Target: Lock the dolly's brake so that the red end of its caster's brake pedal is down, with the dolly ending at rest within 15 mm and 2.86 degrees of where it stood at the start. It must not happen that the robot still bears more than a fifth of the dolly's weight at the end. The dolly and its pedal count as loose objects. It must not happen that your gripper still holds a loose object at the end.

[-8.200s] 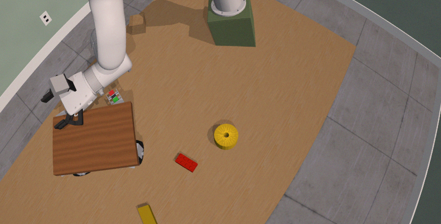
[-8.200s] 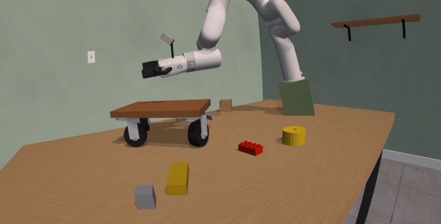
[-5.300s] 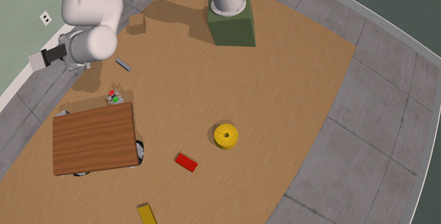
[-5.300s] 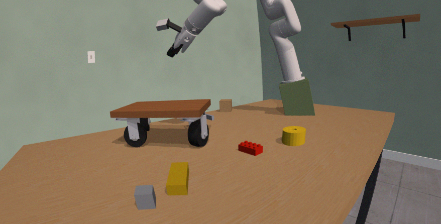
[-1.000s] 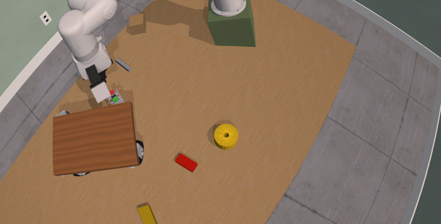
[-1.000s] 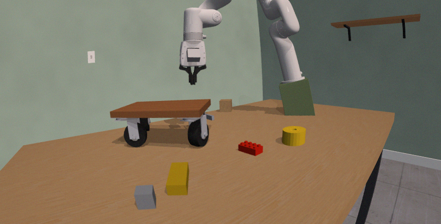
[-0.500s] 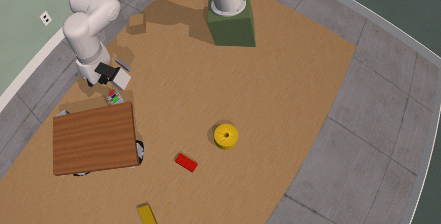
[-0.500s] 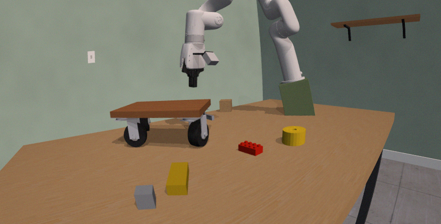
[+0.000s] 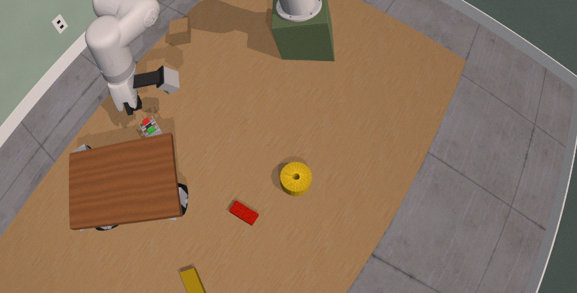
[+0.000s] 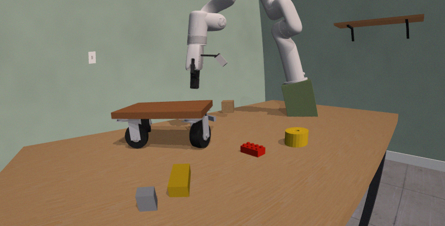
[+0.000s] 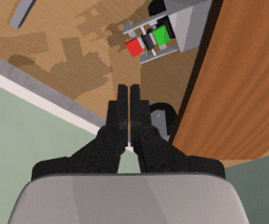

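My hand is 100 mm above the brake pedal, 10 mm to the right of it and 10 mm short of it. Also, from my hand: grey bar (170 mm below, 140 mm behind, 80 mm to the right); then red toy brick (320 mm to the left, 170 mm below, 70 mm ahead); then wooden cube (320 mm behind, 150 mm below, 130 mm to the right).
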